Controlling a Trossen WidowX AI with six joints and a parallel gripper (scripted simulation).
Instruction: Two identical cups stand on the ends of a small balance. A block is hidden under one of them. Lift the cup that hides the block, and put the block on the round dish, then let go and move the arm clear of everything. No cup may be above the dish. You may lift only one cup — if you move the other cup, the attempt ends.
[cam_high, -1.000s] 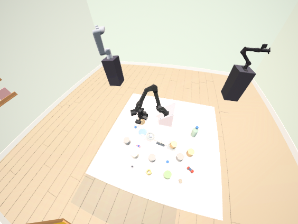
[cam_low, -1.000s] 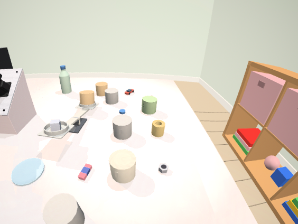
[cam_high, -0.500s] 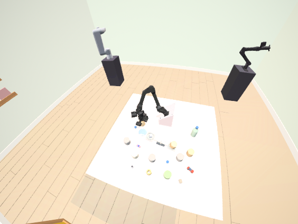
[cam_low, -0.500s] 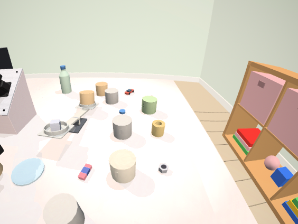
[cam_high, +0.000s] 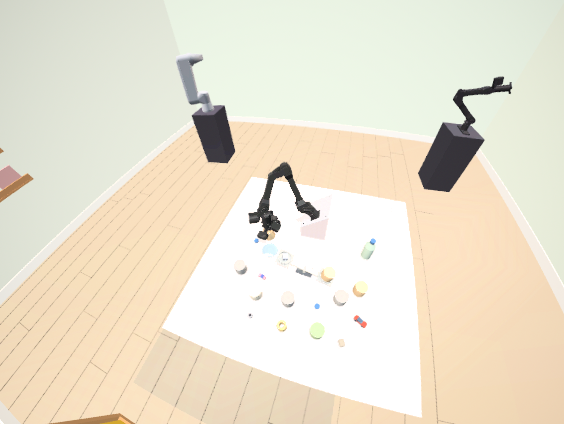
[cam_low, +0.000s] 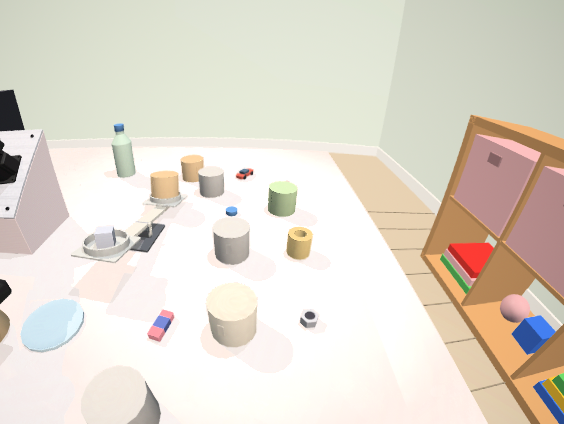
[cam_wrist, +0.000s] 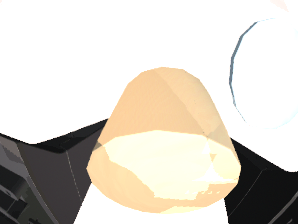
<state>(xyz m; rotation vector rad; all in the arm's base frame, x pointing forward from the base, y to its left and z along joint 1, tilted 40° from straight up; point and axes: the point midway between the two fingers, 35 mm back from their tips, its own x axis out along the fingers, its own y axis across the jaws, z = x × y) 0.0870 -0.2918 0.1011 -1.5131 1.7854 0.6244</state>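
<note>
Right now my gripper tip is 180 mm short of the pale block, 150 mm to the right of it and 60 mm below it. Round my gripper tip: pale blue round dish 100 mm ahead, 30 mm to the left, 20 mm below; then balance 210 mm ahead, 270 mm to the left, 10 mm above; then pink-blue eraser 290 mm ahead, 30 mm to the left, 20 mm below.
</note>
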